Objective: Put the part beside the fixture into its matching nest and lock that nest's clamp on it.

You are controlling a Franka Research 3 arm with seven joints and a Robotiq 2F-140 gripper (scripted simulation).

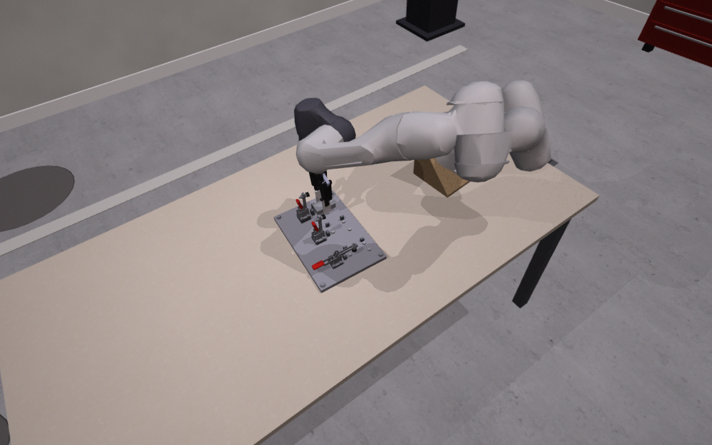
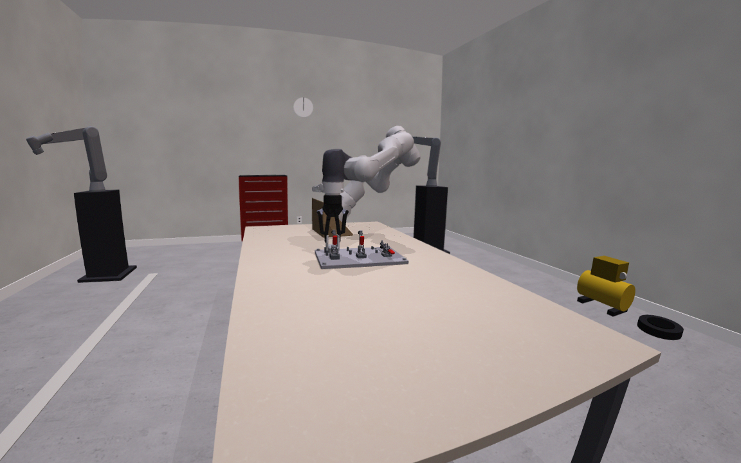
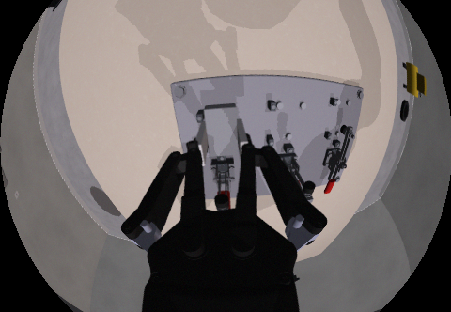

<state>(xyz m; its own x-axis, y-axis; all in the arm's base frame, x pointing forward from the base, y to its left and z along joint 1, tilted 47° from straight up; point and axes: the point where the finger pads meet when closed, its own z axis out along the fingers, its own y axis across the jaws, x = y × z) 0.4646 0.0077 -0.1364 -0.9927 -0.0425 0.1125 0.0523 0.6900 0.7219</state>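
Now: the part 30 mm below my hand. The rest, counted from my hand: grey fixture plate 50 mm ahead, 100 mm to the left, 50 mm below.
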